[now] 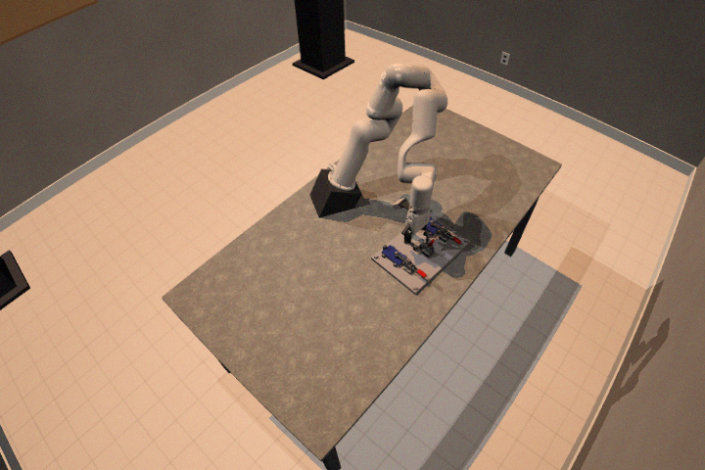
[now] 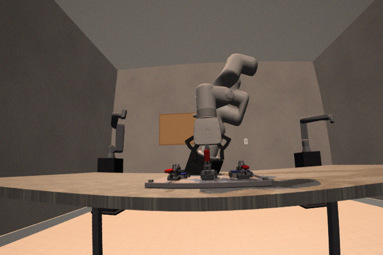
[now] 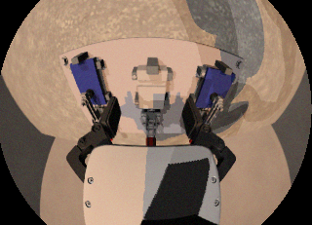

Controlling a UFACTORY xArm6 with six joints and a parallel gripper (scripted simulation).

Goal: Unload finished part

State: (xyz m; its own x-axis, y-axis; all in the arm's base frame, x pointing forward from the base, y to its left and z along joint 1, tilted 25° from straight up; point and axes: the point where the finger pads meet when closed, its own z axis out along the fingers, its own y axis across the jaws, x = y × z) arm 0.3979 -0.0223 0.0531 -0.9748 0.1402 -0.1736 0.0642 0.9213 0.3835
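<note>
Right now the grey finished part is 4 cm below my hand and 1 cm behind it. Round my hand: blue blank: 11 cm to the left, 5 cm below; then fixture plate: 7 cm below, 4 cm ahead.
</note>
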